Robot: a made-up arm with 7 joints. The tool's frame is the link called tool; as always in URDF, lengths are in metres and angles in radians.
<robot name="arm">
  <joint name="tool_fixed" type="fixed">
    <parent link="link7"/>
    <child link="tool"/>
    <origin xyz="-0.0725 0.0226 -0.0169" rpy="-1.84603 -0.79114 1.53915"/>
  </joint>
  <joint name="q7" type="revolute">
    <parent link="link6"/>
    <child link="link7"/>
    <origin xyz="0.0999 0.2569 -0.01" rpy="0 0 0"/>
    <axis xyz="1 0 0"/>
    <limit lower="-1.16" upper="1.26" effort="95" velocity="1.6"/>
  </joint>
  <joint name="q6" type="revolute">
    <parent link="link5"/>
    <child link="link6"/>
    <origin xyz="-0.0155 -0.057 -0.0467" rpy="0 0 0"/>
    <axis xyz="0 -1 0"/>
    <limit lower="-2.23" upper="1.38" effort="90" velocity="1.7"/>
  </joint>
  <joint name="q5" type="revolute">
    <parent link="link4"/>
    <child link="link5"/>
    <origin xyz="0.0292 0.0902 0.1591" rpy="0 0 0"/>
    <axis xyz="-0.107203 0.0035 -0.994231"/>
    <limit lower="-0.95" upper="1.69" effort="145" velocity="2.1"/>
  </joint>
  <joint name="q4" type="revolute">
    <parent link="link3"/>
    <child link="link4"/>
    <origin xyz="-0.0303 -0.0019 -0.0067" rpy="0 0 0"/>
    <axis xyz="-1 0 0"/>
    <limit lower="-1.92" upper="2.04" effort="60" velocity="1.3"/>
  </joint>
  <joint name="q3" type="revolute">
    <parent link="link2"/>
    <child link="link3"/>
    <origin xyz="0.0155 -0.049 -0.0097" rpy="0 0 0"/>
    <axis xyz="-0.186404 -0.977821 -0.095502"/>
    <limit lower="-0.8" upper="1.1" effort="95" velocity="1"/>
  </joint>
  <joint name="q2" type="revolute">
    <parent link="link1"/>
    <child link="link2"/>
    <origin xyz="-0.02 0.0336 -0.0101" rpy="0 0 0"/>
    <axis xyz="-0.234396 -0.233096 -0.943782"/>
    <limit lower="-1.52" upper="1.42" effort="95" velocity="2.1"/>
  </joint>
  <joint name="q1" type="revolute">
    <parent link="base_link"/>
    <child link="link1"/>
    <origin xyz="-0.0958 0.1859 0.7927" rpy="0 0 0"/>
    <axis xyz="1 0 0"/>
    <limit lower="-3.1" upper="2.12" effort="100" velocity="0.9"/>
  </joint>
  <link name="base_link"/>
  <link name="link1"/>
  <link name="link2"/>
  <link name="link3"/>
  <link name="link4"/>
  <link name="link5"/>
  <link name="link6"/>
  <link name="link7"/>
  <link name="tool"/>
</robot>
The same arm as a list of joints. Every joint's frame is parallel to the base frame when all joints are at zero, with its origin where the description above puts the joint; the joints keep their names.
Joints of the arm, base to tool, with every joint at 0 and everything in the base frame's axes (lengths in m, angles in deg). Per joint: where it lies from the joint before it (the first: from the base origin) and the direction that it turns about. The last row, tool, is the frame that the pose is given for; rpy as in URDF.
q1: axis +x offset -0.0958 0.1859 0.7927
q2: axis -0.234396 -0.233096 -0.943782 offset -0.02 0.0336 -0.0101
q3: axis -0.186404 -0.977821 -0.095502 offset 0.0155 -0.049 -0.0097
q4: axis -x offset -0.0303 -0.0019 -0.0067
q5: axis -0.107203 0.0035 -0.994231 offset 0.0292 0.0902 0.1591
q6: axis -y offset -0.0155 -0.057 -0.0467
q7: axis +x offset 0.0999 0.2569 -0.01
tool: offset -0.0725 0.0226 -0.0169 rpy -105.77 -45.33 88.19
Joint limits (deg, base to tool): -177.62..121.47 -87.09..81.36 -45.84..63.03 -110.01..116.88 -54.43..96.83 -127.77..79.07 -66.46..72.19

